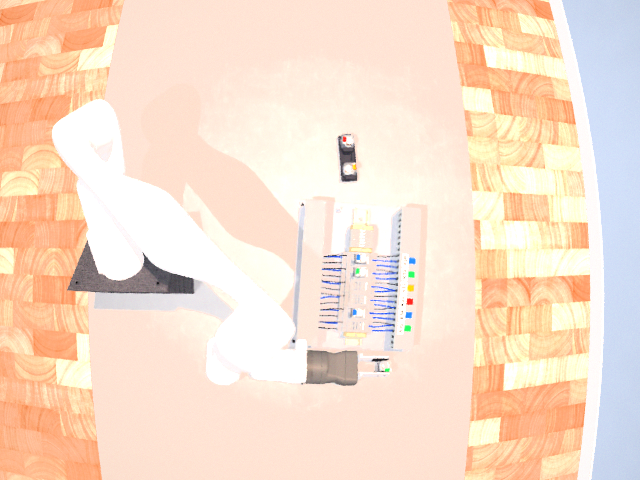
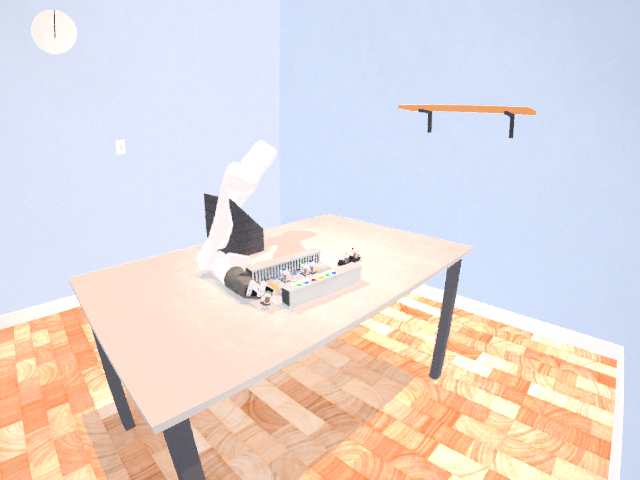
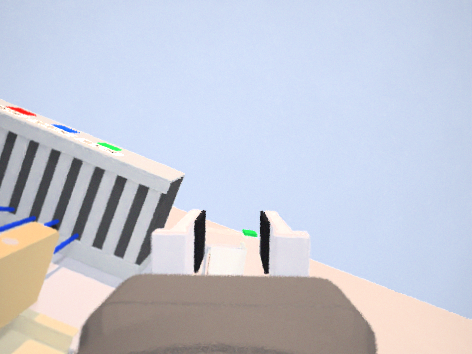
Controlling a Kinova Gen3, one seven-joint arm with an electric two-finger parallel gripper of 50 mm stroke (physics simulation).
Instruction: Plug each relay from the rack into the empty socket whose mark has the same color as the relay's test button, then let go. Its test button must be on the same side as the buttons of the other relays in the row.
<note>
I see my gripper (image 1: 388, 366).
My gripper also shows in image 2 (image 2: 268, 293) and in image 3 (image 3: 232, 232).
</note>
